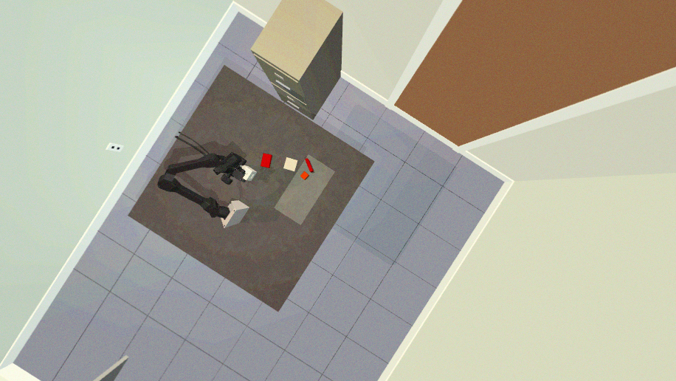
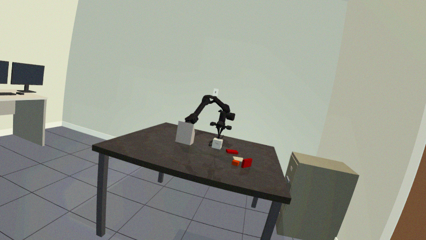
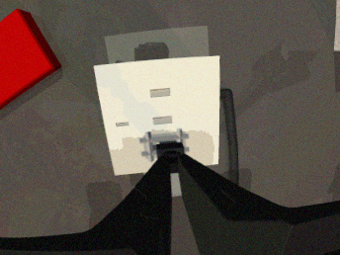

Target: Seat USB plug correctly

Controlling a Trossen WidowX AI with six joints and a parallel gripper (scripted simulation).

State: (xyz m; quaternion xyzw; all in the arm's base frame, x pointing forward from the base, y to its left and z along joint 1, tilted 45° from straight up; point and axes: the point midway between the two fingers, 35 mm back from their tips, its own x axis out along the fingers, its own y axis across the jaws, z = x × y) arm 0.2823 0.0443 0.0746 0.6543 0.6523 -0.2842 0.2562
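My gripper tip is 10 mm to the right of the grey framed socket and 40 mm above it. Also, from my gripper tip: small orange block 210 mm ahead, 350 mm to the right, 100 mm below; dark USB plug 20 mm below; cream block 220 mm ahead, 220 mm to the right, 110 mm below.
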